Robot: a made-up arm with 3 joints. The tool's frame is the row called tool.
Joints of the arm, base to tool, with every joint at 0 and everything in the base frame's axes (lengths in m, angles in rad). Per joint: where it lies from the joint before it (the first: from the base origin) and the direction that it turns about. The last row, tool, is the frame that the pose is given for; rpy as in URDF.
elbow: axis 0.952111 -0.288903 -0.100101 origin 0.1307 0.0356 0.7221
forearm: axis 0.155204 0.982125 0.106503 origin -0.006 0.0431 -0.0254
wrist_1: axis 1 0 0 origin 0.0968 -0.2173 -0.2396
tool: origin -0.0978 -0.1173 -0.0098 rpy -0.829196 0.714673 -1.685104
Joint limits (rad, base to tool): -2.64..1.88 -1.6..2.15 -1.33..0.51
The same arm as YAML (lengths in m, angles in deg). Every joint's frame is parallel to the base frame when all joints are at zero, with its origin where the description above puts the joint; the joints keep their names.
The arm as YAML. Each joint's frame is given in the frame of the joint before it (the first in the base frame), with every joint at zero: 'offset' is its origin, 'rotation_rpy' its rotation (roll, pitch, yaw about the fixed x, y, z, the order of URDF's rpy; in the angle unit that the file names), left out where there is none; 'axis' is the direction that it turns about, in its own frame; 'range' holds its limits. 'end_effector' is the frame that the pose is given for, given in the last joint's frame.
length_unit: m
angle_unit: deg
chain:
  - id: elbow
    offset: [0.1307, 0.0356, 0.7221]
    axis: [0.952111, -0.288903, -0.100101]
    range: [-151.26, 107.72]
  - id: forearm
    offset: [-0.006, 0.0431, -0.0254]
    axis: [0.155204, 0.982125, 0.106503]
    range: [-91.67, 123.19]
  - id: wrist_1
    offset: [0.0968, -0.2173, -0.2396]
    axis: [1.0, 0.0, 0.0]
    range: [-76.2, 29.22]
end_effector:
  offset: [-0.0978, -0.1173, -0.0098]
  rotation_rpy: [-47.51, 40.95, -96.55]

